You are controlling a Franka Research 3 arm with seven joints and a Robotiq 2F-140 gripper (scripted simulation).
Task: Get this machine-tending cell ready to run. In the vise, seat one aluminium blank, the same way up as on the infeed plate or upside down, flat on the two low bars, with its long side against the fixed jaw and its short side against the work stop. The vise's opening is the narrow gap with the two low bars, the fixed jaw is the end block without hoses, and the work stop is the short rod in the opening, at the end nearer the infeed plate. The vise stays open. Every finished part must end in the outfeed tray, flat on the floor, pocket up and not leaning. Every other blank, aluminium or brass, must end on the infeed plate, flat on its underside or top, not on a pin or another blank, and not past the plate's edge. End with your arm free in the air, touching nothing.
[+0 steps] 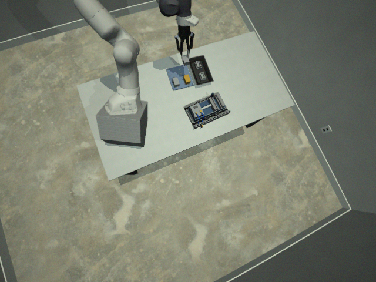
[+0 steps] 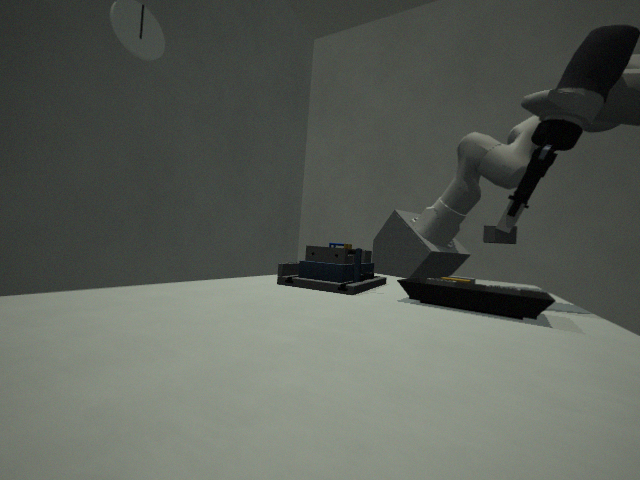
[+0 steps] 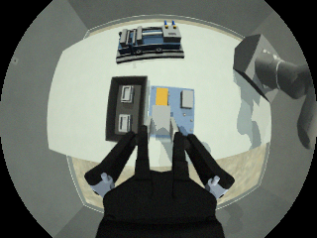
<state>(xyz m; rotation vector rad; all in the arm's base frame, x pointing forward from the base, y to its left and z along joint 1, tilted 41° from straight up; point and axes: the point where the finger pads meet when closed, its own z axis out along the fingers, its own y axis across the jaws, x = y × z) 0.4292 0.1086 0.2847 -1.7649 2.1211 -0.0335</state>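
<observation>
My hand is 16 cm above the brass blank, 10 cm to the left of it and 1 cm past it.
</observation>
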